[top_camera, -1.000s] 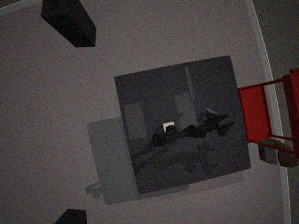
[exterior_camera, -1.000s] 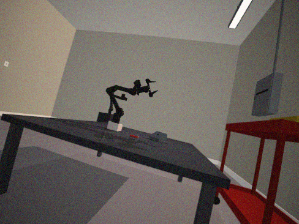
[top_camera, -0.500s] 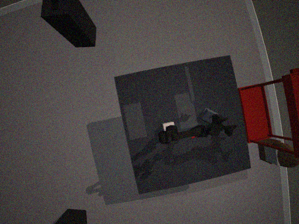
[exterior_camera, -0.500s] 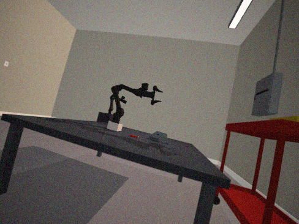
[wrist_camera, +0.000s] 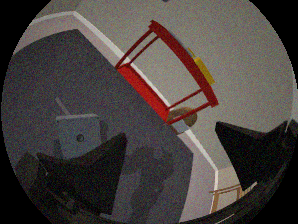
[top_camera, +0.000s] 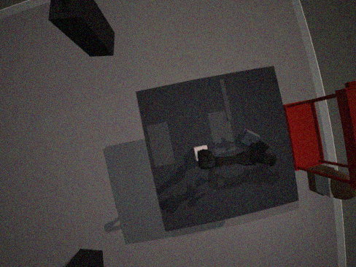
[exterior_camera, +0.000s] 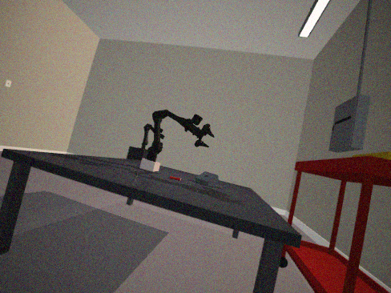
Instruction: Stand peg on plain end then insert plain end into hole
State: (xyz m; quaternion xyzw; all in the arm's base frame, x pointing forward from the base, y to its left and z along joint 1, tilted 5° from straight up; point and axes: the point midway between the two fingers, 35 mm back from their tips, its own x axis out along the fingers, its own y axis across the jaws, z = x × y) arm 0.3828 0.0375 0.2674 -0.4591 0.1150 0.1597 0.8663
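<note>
Right now the red peg is 130 mm behind my gripper tip, 130 mm to the right of it and 290 mm below it. Round my gripper tip: sloped grey panel: 80 mm to the left, 270 mm below.
</note>
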